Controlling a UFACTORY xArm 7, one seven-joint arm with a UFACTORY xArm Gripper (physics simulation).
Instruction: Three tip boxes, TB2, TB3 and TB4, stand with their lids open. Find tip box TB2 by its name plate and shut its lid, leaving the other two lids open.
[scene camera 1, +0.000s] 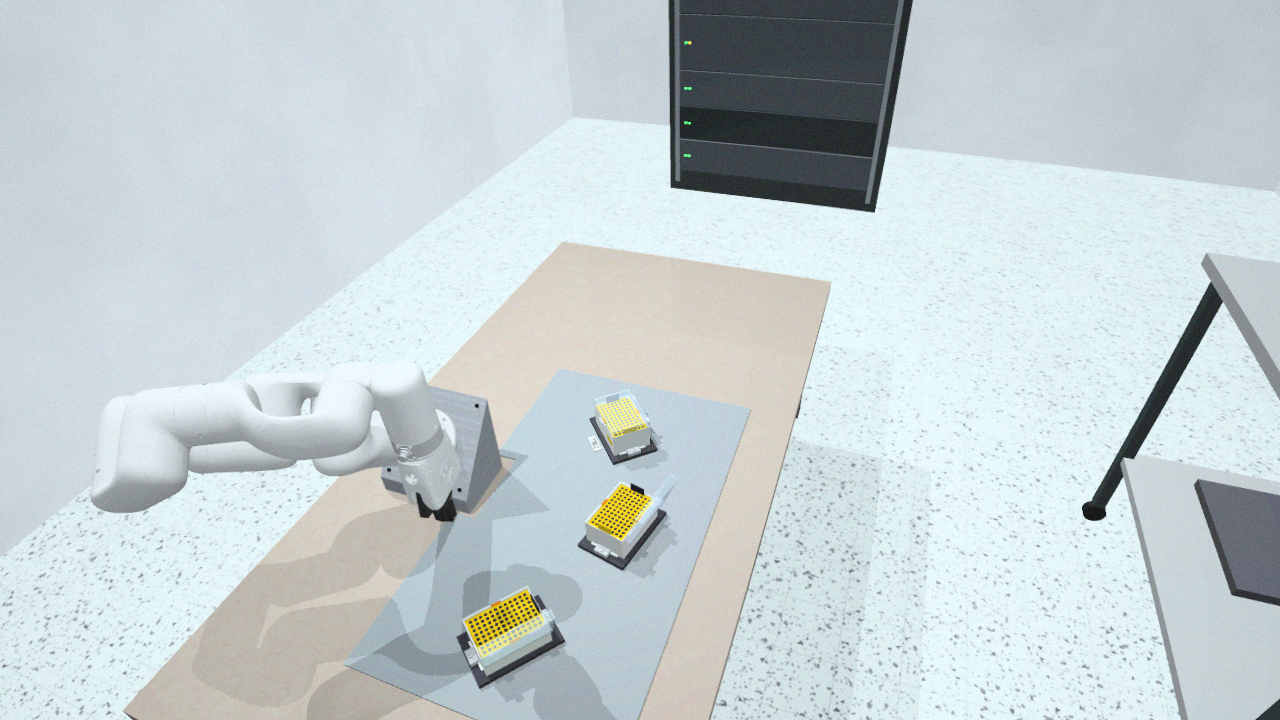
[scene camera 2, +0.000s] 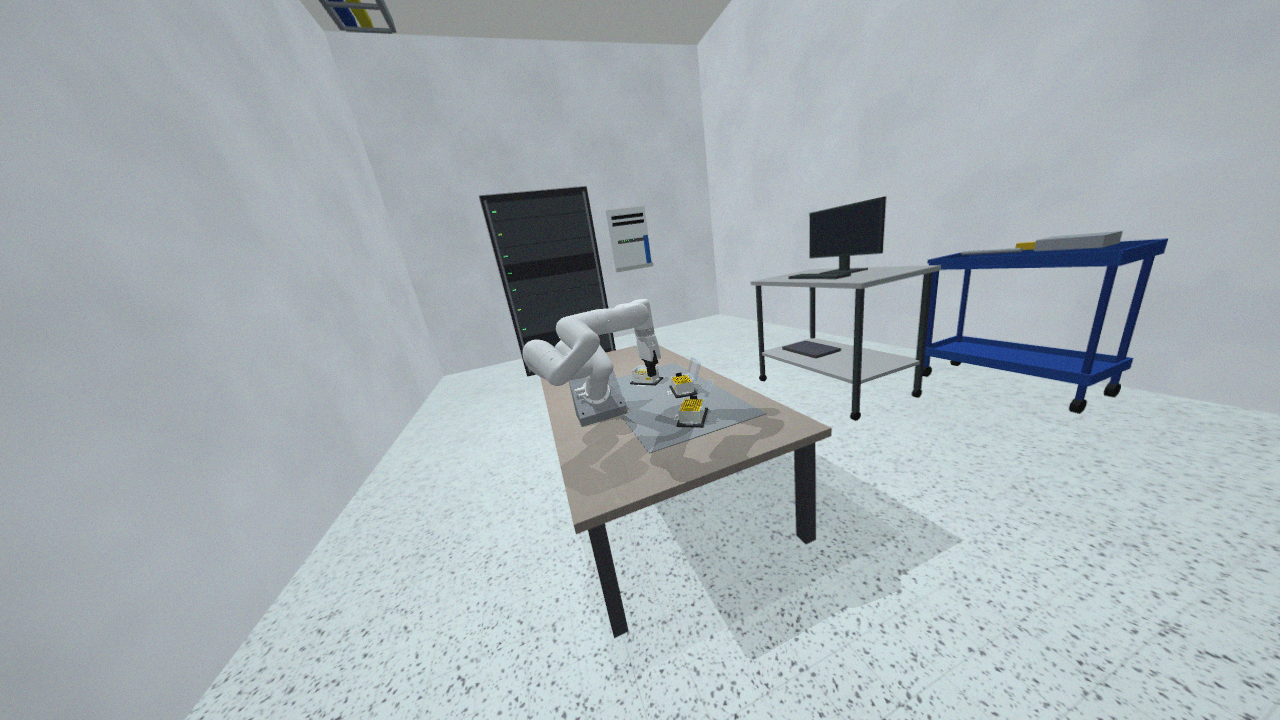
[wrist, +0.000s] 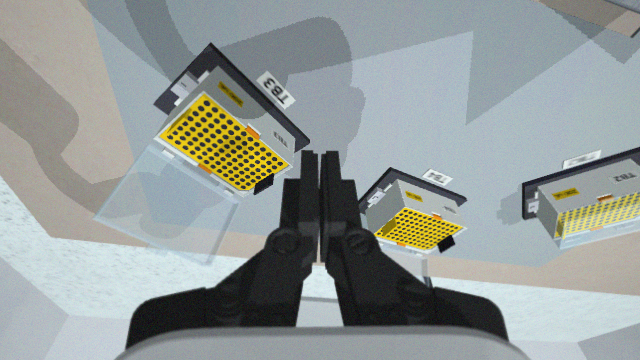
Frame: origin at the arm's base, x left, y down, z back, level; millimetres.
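Where they show: gripper, fingertip midpoint: (scene camera 1: 446, 517) (scene camera 2: 652, 375) (wrist: 318, 173); arm's base, link origin: (scene camera 2: 595, 391).
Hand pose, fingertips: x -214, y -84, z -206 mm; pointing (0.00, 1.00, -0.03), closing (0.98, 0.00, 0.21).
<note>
Each offset is from my fingertips to the centre of the thing. "*": to the spot under its first point. Level surfaces: height alone.
Tip box TB2 @(dy +159, dx +456, dz -104 mm) (scene camera 1: 623, 425) (wrist: 590, 184) stands at the far end of the mat. Its body label @(* dy +162, dx +460, dz -57 mm) (wrist: 624, 177) reads TB2, and its clear lid @(* dy +120, dx +458, dz -130 mm) (wrist: 595, 231) lies shut over the yellow rack; the right end is cut off in the wrist view. TB4 @(dy +133, dx +217, dz -216 mm) (scene camera 1: 620, 516) (scene camera 2: 682, 381) (wrist: 421, 230) stands in the middle with its clear lid (scene camera 1: 664, 491) open. TB3 @(dy +133, dx -67, dz -124 mm) (scene camera 1: 508, 626) (scene camera 2: 691, 410) (wrist: 227, 142) stands at the near end with its clear lid @(* dy +94, dx -121, dz -176 mm) (wrist: 165, 205) tilted open. My gripper (scene camera 1: 437, 516) (scene camera 2: 651, 372) (wrist: 318, 173) is shut and empty, raised above the table, apart from the boxes.
The boxes stand on a grey mat @(dy +198 mm) (scene camera 1: 537, 555) (scene camera 2: 657, 438) on the brown table @(dy +201 mm) (scene camera 1: 689, 286) (scene camera 2: 617, 483). The arm's base (scene camera 1: 478, 447) (scene camera 2: 599, 410) is beside the mat. A grey workstation (scene camera 2: 845, 279) and a blue cart (scene camera 2: 1029, 360) stand away from the table.
</note>
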